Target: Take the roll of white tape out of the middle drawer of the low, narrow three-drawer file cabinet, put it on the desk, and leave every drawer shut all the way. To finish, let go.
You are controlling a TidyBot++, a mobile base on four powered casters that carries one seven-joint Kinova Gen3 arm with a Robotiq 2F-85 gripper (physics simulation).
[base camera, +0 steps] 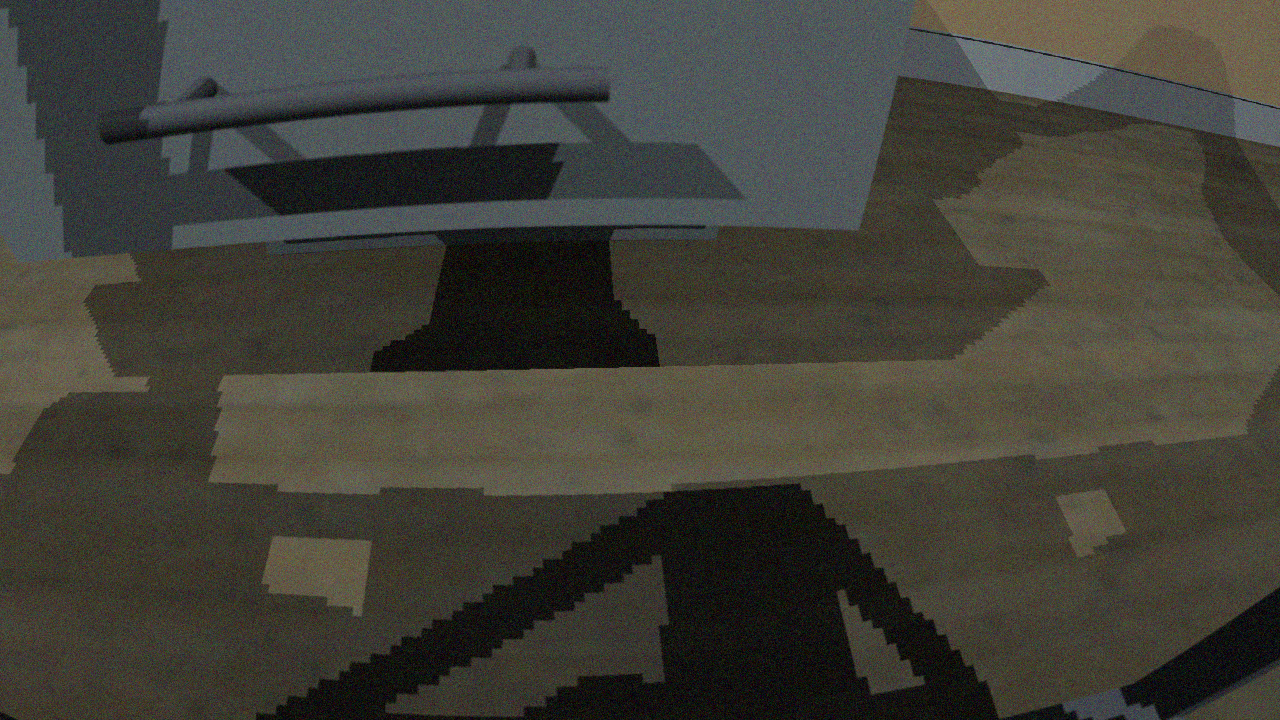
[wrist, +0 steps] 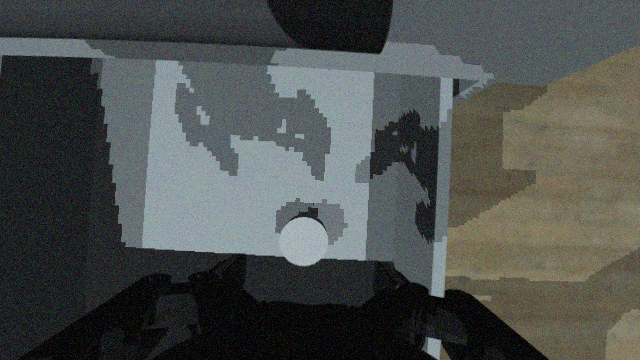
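The open drawer (wrist: 210,200) of the grey cabinet has a pale floor and shows from above in the wrist view. The roll of white tape (wrist: 303,241) shows as a white round disc inside it, near the lower end of the drawer floor. My gripper (wrist: 310,272) is open and empty, its dark fingers at the bottom of the wrist view on either side below the roll; its exact height above the roll is unclear. In the base camera a grey front panel (base camera: 760,107) carries a bar handle (base camera: 384,96). The desk cannot be made out.
The thin right side wall (wrist: 441,200) of the drawer stands beside the wooden floor (wrist: 565,200) (base camera: 581,429). A black shape (wrist: 335,25) crosses the top of the wrist view. A grey baseboard (base camera: 1074,80) runs along the tan wall (base camera: 1074,35) at upper right.
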